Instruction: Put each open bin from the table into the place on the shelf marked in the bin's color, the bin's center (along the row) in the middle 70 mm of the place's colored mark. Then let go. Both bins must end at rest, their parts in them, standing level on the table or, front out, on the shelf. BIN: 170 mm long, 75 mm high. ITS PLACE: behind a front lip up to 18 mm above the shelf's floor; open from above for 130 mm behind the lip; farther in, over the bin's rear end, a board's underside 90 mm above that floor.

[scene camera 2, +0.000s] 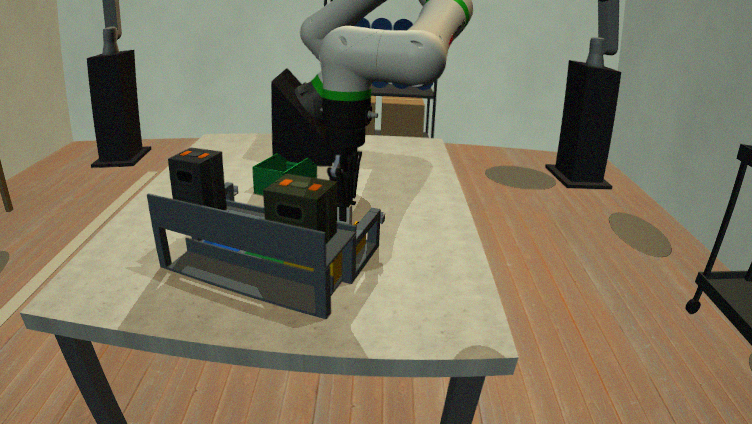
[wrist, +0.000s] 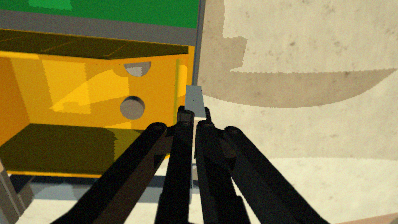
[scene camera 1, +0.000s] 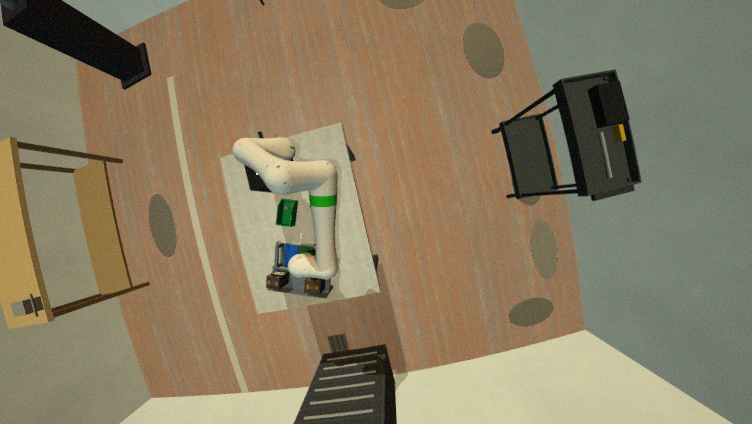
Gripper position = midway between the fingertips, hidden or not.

In view: my gripper (scene camera 2: 344,233), a yellow bin (wrist: 68,89) and a green bin (scene camera 2: 262,177).
My gripper also shows in the wrist view (wrist: 192,97). The wrist view does not show the green bin: it is out of frame.
